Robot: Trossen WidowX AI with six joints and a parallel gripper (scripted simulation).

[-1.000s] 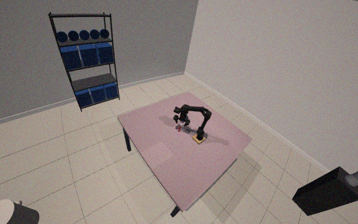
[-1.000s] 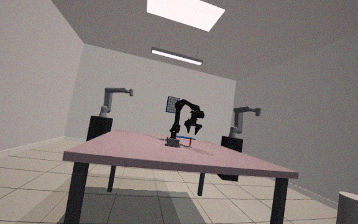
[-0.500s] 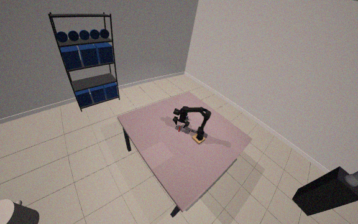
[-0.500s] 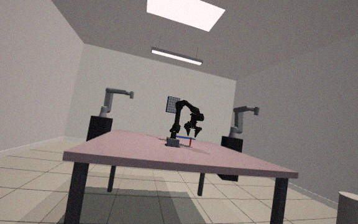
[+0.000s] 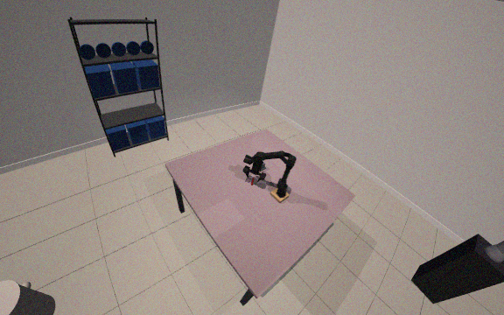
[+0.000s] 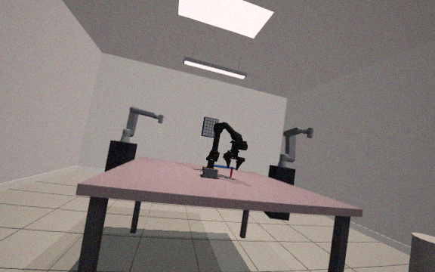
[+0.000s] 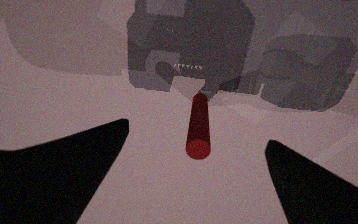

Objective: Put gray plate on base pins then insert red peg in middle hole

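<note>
Right now the red peg is 2 cm below my gripper tip. Round my gripper tip: gray plate: 15 cm ahead, 17 cm to the right, 2 cm below.
</note>
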